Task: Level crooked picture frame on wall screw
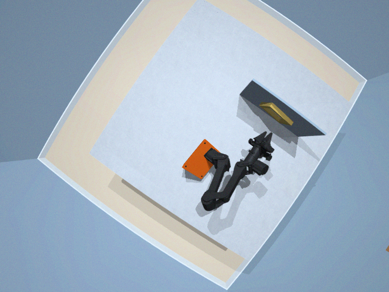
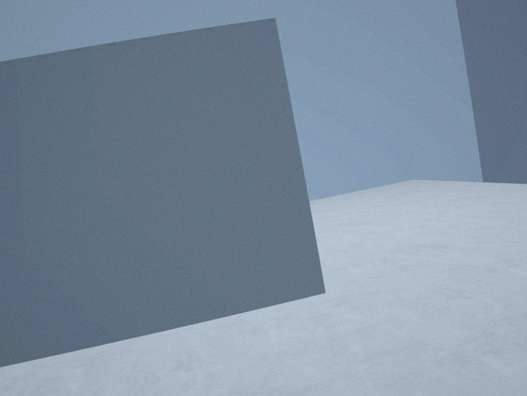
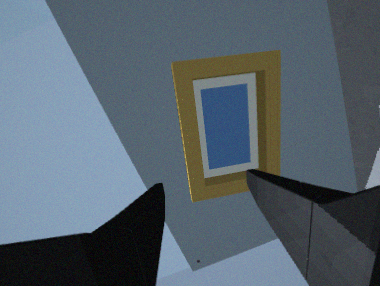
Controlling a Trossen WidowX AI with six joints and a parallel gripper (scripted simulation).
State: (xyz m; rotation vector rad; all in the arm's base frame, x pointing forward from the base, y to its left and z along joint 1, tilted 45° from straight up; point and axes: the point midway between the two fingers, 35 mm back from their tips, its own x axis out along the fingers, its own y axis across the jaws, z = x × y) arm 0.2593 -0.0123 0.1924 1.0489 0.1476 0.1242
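The picture frame is 13 cm ahead of my gripper tip, 5 cm below it and 3 cm to the left of it. Also, from my gripper tip: grey wall panel (14 cm ahead, 7 cm below, 2 cm to the left).
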